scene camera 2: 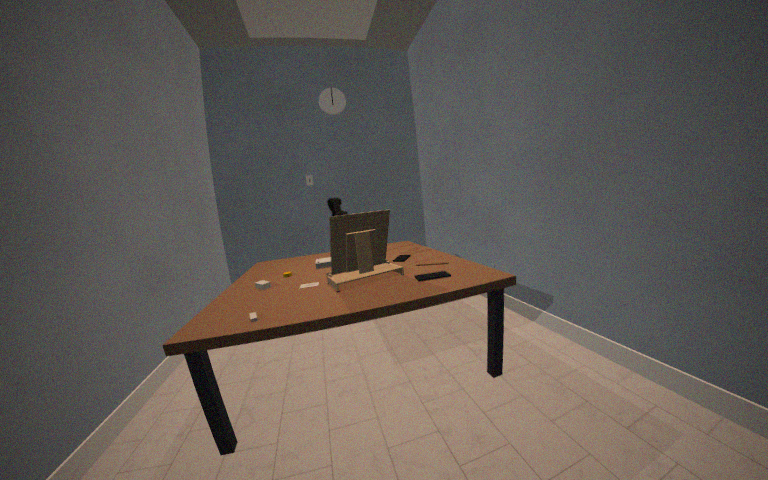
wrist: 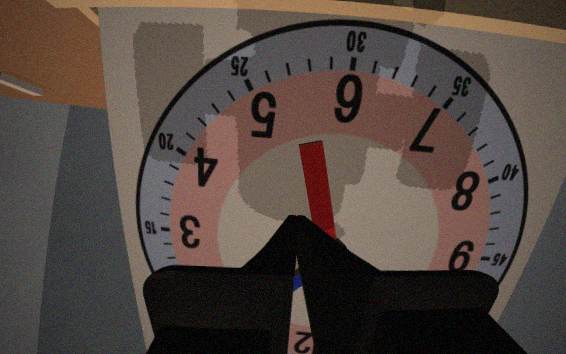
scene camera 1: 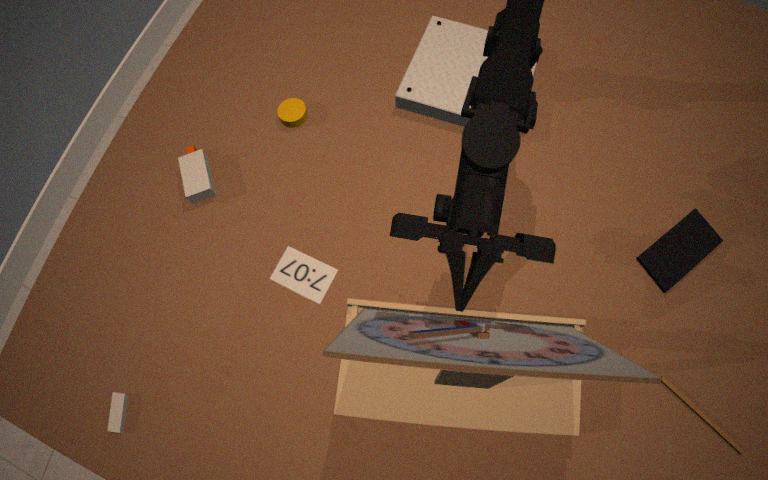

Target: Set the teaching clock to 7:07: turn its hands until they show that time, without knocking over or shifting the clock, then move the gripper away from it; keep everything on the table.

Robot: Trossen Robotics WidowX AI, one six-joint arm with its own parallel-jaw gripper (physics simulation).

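Places are measured from the arm's base along level axes (x right, y back, z down), in millimetres.
Pixels of known places: gripper, fingertip midpoint: [scene camera 2: 353, 246] [wrist: 295, 222] [scene camera 1: 459, 310].
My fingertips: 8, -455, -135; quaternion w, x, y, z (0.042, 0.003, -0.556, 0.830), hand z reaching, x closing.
Note:
For each thing: its top centre in the pictures, then the offset to it from my fingertips, as dx, dy, dz.
- card, top centre: [scene camera 1: 303, 274] [scene camera 2: 309, 285] +234, +40, +161
- yellow disc, top centre: [scene camera 1: 291, 109] +338, +313, +143
- small white block, top centre: [scene camera 1: 116, 412] [wrist: 18, 88] +458, -245, +150
- thin stick, top centre: [scene camera 1: 703, 415] -406, -45, +156
The teaching clock [scene camera 1: 339, 348] [scene camera 2: 339, 243] [wrist: 390, 210] stands upright on its wooden stand. In the wrist view the dial is upside down, and its short red hand [wrist: 317, 190] [scene camera 1: 465, 323] points between 5 and 6. The longer blue hand [scene camera 1: 441, 329] [wrist: 297, 283] points left in scene camera 1, towards the 1-to-2 side; its tip is hidden in the wrist view. My gripper [scene camera 1: 460, 308] [wrist: 295, 222] is shut and empty, its tips in front of the dial, apparently apart from it. A card [scene camera 1: 304, 274] [scene camera 2: 309, 285] reading 7:07 lies beside the clock.
A white box [scene camera 1: 436, 67] lies under the arm. A yellow disc [scene camera 1: 292, 111], a white block [scene camera 1: 196, 174] and a small white block [scene camera 1: 117, 413] lie on the card's side. A black slab [scene camera 1: 679, 250], a thin stick [scene camera 1: 702, 416] and another black slab [scene camera 2: 432, 276] lie across the clock.

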